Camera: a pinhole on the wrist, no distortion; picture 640 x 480 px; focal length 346.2 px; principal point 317.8 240.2 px. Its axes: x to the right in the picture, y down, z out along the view. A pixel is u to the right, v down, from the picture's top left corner.
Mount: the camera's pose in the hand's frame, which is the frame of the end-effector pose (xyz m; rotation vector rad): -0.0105 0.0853 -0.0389 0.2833 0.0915 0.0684
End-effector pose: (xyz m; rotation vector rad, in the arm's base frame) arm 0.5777 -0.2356 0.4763 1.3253 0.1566 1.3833
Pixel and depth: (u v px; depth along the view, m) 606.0 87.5 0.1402
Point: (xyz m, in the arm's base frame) 0.6666 -0.1811 0.5705
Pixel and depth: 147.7 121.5 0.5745
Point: 1.0377 -0.5792 0.3062
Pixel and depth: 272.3 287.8 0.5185
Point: 0.9243 -0.5344 0.6319
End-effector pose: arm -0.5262 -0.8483 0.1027 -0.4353 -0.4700 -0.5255
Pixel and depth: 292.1 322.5 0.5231
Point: -0.6517 -0.5509 0.4880
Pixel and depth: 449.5 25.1 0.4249
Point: -0.6080 -0.9961 0.5107
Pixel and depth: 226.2 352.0 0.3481
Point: -0.6351 -0.5834 0.3083
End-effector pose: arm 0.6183 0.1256 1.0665 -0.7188 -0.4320 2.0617
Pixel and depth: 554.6 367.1 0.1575
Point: 0.4273 0.1548 1.0651
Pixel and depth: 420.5 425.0 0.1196
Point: 0.4724 0.0865 1.0621
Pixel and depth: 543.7 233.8 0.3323
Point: 0.3449 0.3133 1.1859
